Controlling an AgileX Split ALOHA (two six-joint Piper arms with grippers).
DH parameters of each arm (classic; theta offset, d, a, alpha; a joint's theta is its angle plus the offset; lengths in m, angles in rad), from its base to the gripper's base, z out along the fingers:
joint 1: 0 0.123 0 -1.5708
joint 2: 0.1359 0 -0.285 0
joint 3: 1.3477 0 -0.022 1.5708
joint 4: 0 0.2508 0 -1.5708
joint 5: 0 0 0.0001 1.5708
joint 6: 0 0.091 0 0
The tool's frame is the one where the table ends.
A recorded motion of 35 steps. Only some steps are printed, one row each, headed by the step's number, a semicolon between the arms.
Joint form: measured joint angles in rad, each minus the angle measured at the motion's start. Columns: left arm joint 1, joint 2, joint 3, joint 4, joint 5, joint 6; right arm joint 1, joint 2, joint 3, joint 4, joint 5, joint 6.
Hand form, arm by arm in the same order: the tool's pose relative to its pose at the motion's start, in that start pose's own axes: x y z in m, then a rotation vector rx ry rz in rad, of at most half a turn. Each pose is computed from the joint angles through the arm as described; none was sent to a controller.
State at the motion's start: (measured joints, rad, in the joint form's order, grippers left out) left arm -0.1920 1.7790 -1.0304 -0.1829 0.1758 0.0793; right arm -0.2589 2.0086 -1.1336 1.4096 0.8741 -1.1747
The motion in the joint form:
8: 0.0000 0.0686 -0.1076 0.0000 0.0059 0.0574; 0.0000 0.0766 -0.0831 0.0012 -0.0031 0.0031
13: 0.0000 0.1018 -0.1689 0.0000 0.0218 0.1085; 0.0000 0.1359 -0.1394 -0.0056 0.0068 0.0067
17: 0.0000 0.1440 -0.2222 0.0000 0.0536 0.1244; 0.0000 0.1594 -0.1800 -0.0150 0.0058 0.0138
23: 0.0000 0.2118 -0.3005 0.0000 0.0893 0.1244; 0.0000 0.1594 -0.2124 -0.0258 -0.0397 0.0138
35: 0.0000 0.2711 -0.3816 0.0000 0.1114 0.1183; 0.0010 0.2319 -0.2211 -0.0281 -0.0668 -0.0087
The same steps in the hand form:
8: -0.0210 -0.0017 0.0148 0.0034 -0.0330 0.0587; -0.0121 -0.0137 0.0130 0.0019 -0.0063 -0.0010
13: -0.0325 -0.0030 0.0213 0.0060 -0.0454 0.1107; -0.0171 -0.0247 0.0237 -0.0049 0.0044 0.0005
17: -0.0376 -0.0037 0.0316 0.0105 -0.0250 0.1273; -0.0239 -0.0280 0.0271 -0.0027 -0.0004 -0.0114
23: -0.0437 -0.0043 0.0491 0.0159 -0.0002 0.1279; -0.0343 -0.0287 0.0254 0.0391 -0.0328 -0.0425
35: -0.0530 -0.0051 0.0636 0.0198 0.0000 0.1229; -0.0229 -0.0517 0.0419 0.0702 0.0018 -0.0201

